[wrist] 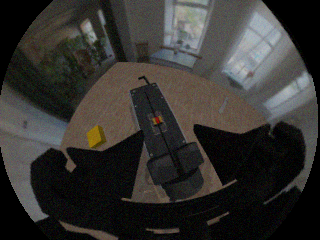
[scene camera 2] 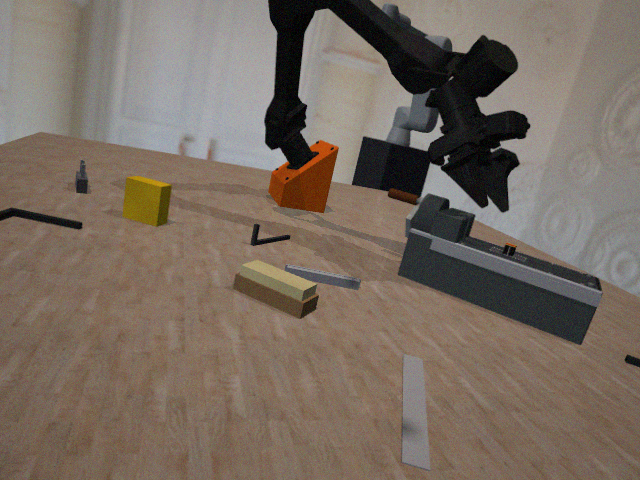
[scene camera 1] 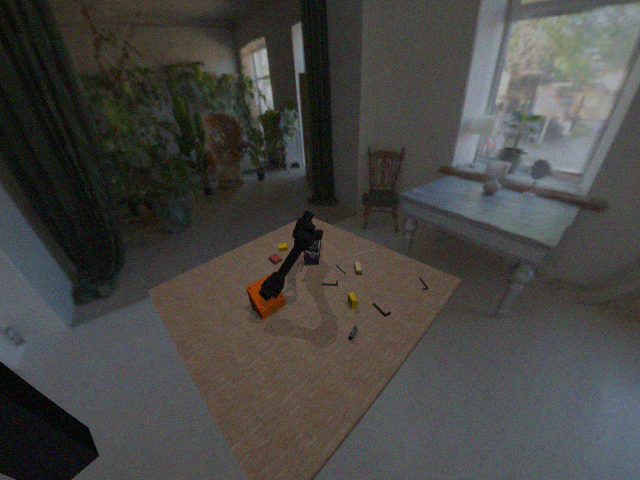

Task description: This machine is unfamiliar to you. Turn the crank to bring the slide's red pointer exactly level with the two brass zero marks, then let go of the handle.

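In the wrist view you'd find my gripper too, and it's open, holding nothing. There's a tan two-layer block in view as well.
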